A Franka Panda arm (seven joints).
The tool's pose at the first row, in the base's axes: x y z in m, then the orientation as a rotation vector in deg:
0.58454, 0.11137, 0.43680, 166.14, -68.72, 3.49
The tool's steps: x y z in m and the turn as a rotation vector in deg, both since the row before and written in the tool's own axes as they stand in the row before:
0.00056, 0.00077, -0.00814, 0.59, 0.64, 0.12
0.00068, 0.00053, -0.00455, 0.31, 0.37, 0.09
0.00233, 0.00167, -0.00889, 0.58, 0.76, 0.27
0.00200, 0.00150, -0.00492, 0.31, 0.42, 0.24
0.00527, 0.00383, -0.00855, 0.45, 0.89, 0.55
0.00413, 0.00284, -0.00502, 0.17, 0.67, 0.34
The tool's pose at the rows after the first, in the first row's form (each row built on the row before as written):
0.58411, 0.11057, 0.44495, -166.09, 68.89, -4.77
0.58399, 0.10980, 0.44951, -165.88, 68.95, -5.49
0.58393, 0.10714, 0.45846, -165.44, 69.22, -6.93
0.58390, 0.10477, 0.46344, -165.14, 69.50, -7.72
0.58412, 0.09852, 0.47218, -164.65, 70.23, -9.27
0.58441, 0.09372, 0.47739, -164.46, 70.74, -10.34

